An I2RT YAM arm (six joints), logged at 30 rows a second.
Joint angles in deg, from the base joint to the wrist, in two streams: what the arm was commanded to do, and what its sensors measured. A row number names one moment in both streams.
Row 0, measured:
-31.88 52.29 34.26 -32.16 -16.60 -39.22
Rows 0 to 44, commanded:
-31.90 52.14 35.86 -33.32 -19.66 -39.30
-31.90 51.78 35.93 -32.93 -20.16 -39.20
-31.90 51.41 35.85 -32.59 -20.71 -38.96
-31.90 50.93 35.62 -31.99 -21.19 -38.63
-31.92 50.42 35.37 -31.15 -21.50 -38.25
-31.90 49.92 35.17 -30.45 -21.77 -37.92
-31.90 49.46 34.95 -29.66 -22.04 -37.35
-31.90 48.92 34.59 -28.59 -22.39 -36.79
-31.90 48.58 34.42 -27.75 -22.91 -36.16
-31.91 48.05 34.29 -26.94 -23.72 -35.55
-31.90 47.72 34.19 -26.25 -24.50 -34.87
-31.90 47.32 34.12 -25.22 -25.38 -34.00
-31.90 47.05 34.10 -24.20 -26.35 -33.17
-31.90 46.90 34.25 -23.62 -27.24 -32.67
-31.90 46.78 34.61 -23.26 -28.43 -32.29
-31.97 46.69 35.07 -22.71 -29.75 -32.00
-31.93 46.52 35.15 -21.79 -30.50 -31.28
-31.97 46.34 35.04 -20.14 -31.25 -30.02
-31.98 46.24 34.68 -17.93 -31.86 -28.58
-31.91 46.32 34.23 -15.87 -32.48 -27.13
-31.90 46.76 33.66 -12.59 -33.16 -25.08
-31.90 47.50 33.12 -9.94 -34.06 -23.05
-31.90 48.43 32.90 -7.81 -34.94 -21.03
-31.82 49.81 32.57 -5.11 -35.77 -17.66
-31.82 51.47 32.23 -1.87 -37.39 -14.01
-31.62 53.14 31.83 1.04 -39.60 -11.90
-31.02 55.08 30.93 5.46 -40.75 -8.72
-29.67 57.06 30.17 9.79 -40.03 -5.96
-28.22 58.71 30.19 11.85 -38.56 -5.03
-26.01 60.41 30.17 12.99 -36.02 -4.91
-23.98 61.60 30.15 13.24 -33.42 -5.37
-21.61 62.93 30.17 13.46 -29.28 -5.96
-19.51 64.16 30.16 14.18 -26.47 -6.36
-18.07 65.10 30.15 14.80 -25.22 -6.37
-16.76 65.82 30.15 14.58 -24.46 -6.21
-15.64 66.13 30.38 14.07 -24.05 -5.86
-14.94 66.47 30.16 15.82 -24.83 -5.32
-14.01 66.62 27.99 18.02 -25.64 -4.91
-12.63 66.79 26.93 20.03 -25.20 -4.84
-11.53 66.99 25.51 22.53 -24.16 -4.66
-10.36 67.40 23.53 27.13 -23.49 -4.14
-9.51 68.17 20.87 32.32 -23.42 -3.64
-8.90 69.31 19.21 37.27 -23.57 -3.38
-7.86 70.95 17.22 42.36 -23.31 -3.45
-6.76 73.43 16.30 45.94 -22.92 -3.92
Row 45, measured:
-8.75 69.54 19.38 30.28 -24.86 -5.43
